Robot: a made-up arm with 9 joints.
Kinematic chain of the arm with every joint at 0, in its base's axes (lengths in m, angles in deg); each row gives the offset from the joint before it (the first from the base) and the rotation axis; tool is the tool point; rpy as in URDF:
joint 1: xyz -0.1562 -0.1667 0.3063 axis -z
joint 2: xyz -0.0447 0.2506 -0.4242 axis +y
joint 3: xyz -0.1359 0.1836 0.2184 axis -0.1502 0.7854 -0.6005
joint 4: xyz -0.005 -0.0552 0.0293 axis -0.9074 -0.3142 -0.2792
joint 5: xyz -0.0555 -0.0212 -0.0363 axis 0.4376 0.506 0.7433
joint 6: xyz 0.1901 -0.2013 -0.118 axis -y
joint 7: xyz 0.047 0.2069 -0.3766 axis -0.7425 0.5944 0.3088
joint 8: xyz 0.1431 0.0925 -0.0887 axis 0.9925 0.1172 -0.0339
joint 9: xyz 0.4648 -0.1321 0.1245 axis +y
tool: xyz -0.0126 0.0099 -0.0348 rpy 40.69 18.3 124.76
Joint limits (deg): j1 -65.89..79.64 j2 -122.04..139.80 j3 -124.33..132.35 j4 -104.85..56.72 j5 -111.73..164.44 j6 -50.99..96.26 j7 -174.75..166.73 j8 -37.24..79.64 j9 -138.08..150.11
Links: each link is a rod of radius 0.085 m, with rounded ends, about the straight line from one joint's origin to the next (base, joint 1, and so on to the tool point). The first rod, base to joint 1, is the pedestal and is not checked.
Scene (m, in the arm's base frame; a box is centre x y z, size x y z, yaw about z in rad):
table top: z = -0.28
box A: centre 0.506 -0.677 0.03 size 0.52 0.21 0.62 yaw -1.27
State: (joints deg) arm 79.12 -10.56 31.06 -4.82 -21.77 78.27 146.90 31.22 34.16
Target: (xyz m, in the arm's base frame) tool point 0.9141 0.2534 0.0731
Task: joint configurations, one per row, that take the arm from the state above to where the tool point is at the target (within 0.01 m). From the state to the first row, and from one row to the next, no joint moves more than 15 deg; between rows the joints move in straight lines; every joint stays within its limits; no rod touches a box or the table.
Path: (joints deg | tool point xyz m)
1: 74.28 -16.84 33.50 5.44 -26.56 79.23 143.61 36.33 47.31 | -0.5943 -0.4596 0.3534
2: 69.44 -23.13 35.94 15.69 -31.35 80.19 140.33 41.44 60.47 | -0.5557 -0.3350 0.5861
3: 64.60 -29.41 38.38 25.95 -36.13 81.15 137.04 46.55 73.62 | -0.4920 -0.1602 0.7722
4: 59.75 -35.69 40.82 36.21 -40.92 82.10 133.75 51.66 86.78 | -0.4161 0.0538 0.8978
5: 54.91 -41.97 43.26 46.46 -45.71 83.06 130.47 56.77 99.93 | -0.3379 0.2907 0.9558
6: 50.07 -48.26 45.70 56.72 -50.50 84.02 127.18 61.88 113.08 | -0.2632 0.5319 0.9456
7: 51.28 -45.16 32.73 42.28 -40.45 83.92 128.22 50.53 101.83 | -0.4653 0.2713 0.9037
8: 52.50 -42.06 19.75 27.84 -30.40 83.82 129.27 39.17 90.57 | -0.4860 -0.0420 0.8275
9: 53.71 -38.97 6.78 13.40 -20.35 83.72 130.31 27.82 79.32 | -0.3027 -0.3185 0.7543
10: 54.92 -35.87 -6.19 -1.03 -10.30 83.62 131.35 16.47 68.06 | 0.0443 -0.4576 0.7012
11: 56.13 -32.78 -19.16 -15.47 -0.25 83.52 132.40 5.12 56.80 | 0.4576 -0.3876 0.6592
12: 57.35 -29.68 -32.13 -29.91 9.80 83.42 133.44 -6.23 45.55 | 0.8100 -0.0992 0.6017
13: 47.33 -27.68 -20.90 -34.31 17.49 76.78 132.93 7.26 40.56 | 0.9099 0.0280 0.3373
14: 37.31 -25.68 -9.67 -38.70 25.19 70.15 132.41 20.75 35.56 | 0.9141 0.2535 0.0732

